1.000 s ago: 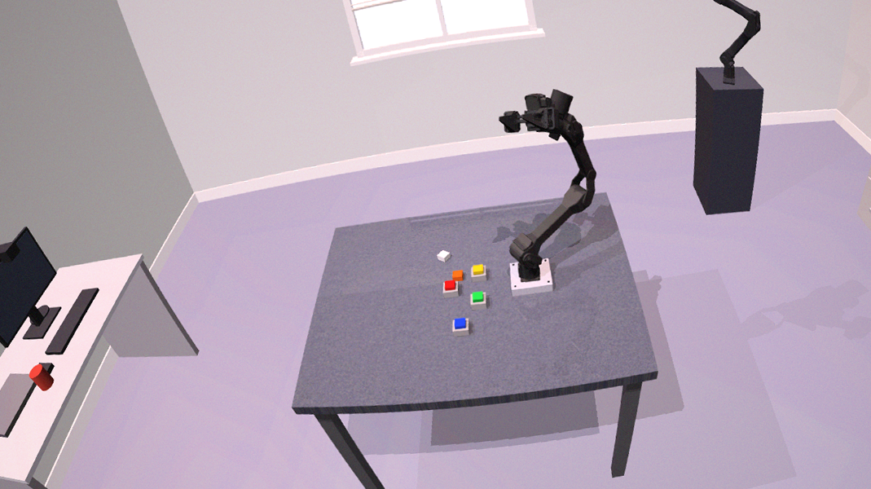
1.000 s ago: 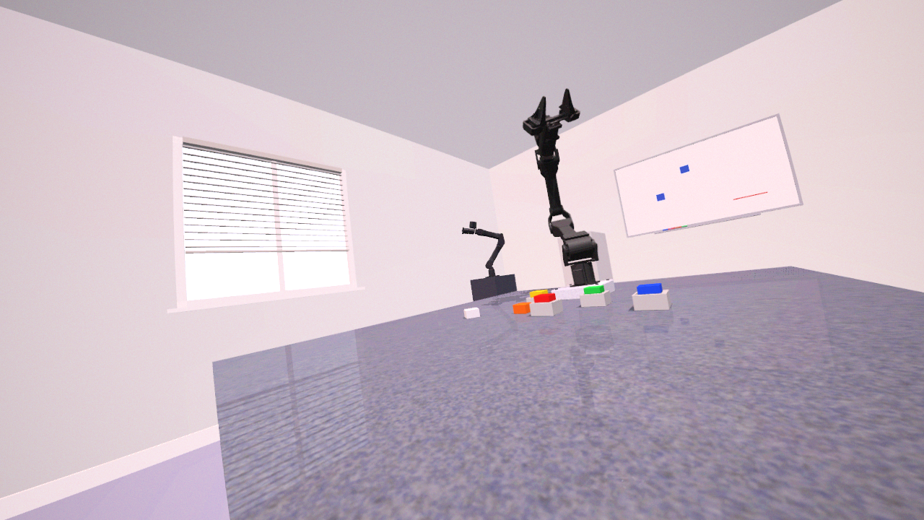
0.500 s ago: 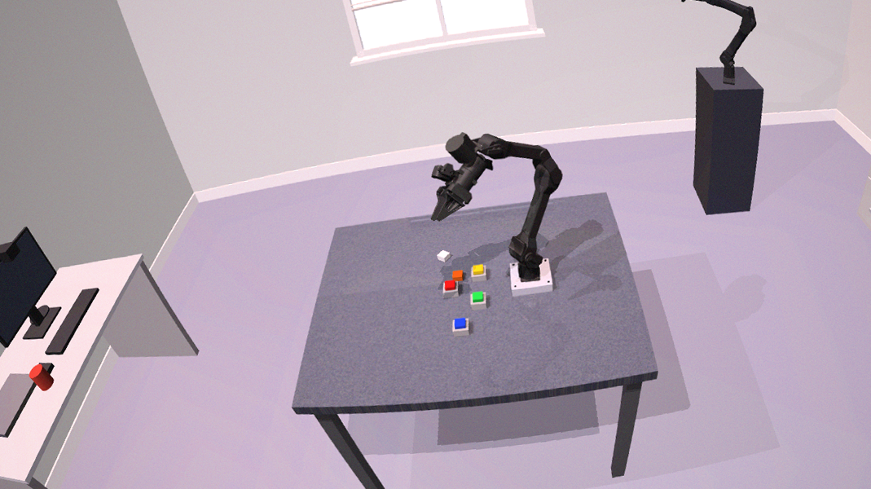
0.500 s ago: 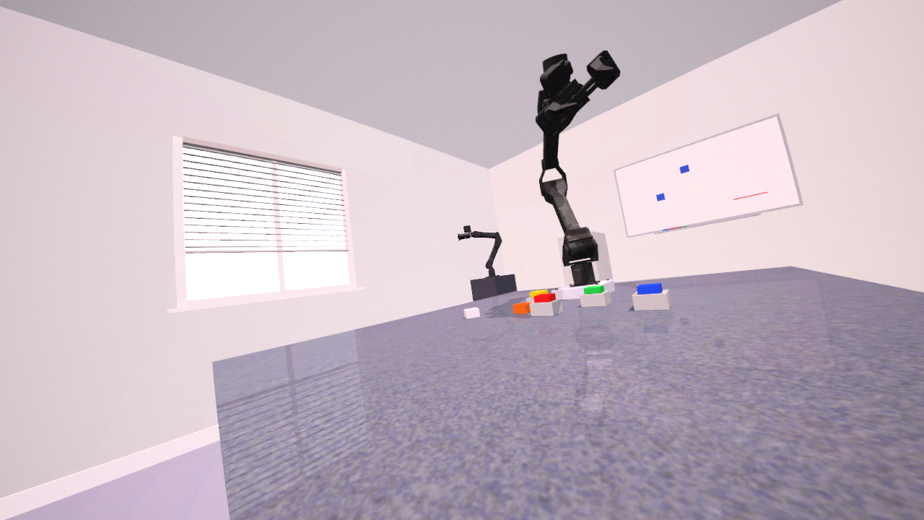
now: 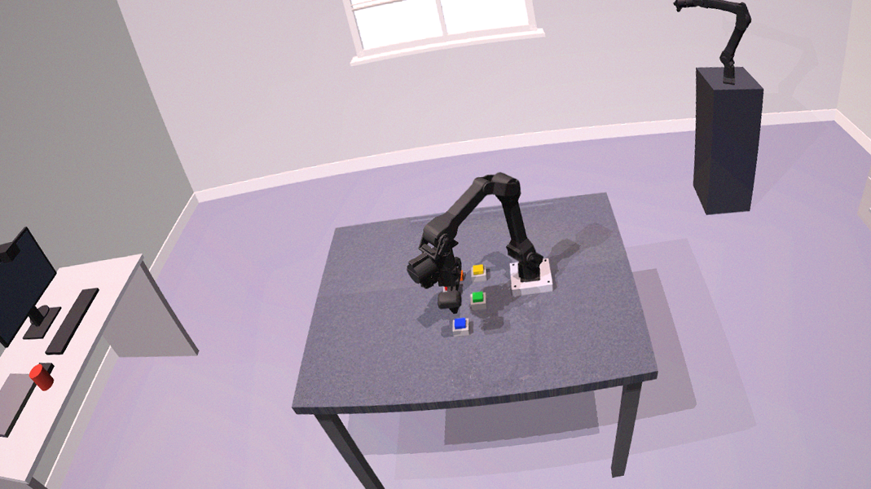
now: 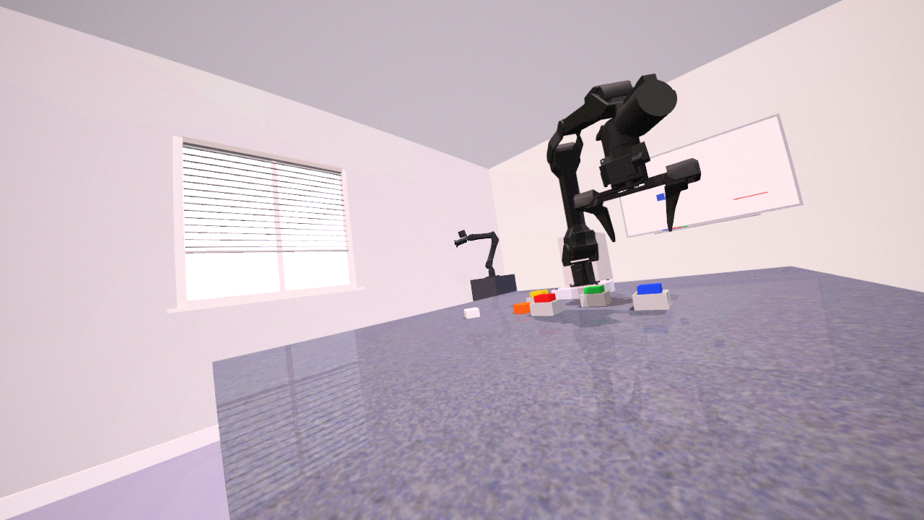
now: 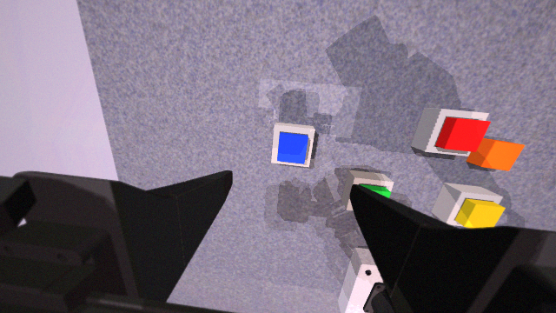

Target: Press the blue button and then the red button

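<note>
Now: gripper tip 90 mm above the blue button. The rest, counted from my gripper tip: green button: 50 mm behind, 110 mm to the right, 90 mm below; yellow button: 40 mm behind, 240 mm to the right, 90 mm below; red button: 50 mm ahead, 170 mm to the right, 90 mm below.
</note>
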